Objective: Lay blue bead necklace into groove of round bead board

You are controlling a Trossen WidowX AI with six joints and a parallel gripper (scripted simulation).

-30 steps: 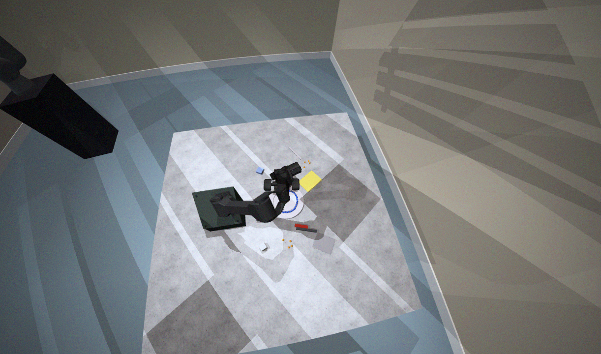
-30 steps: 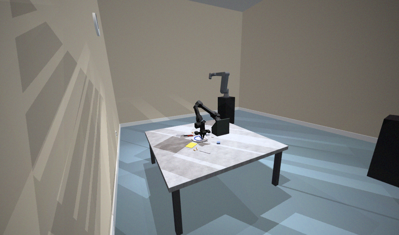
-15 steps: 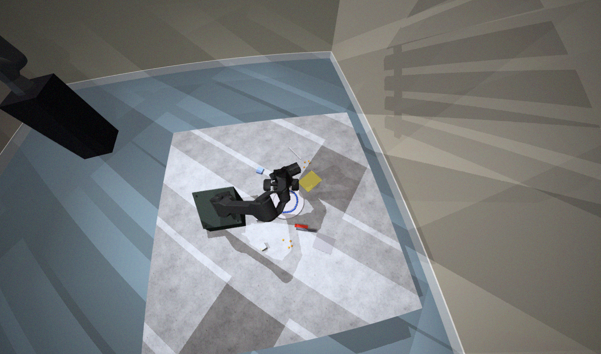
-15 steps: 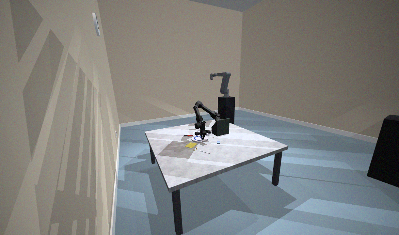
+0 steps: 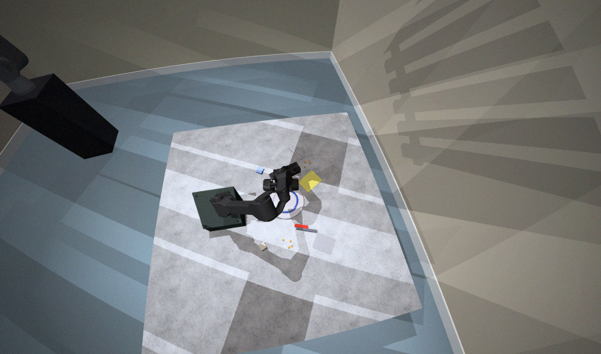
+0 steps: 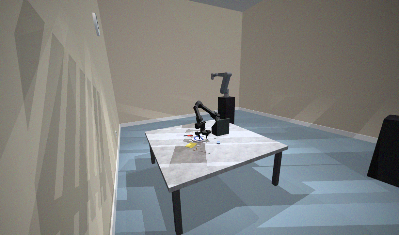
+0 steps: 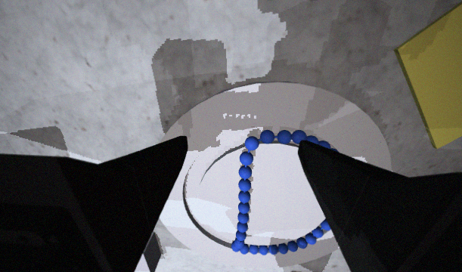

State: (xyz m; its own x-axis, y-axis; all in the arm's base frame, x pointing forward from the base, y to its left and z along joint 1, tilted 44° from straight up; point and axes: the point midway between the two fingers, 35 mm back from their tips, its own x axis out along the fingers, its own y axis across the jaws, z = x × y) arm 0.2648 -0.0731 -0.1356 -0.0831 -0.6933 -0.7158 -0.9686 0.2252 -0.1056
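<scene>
My gripper tip is now 6 cm to the left of the round white bead board, 1 cm short of it and 1 cm above it. From my gripper tip the other things lie so: blue block 17 cm to the left, 10 cm behind, 1 cm below; then yellow sheet 18 cm ahead, 3 cm to the left, 2 cm below; then grey tool 23 cm to the right, 6 cm ahead, 1 cm below.
</scene>
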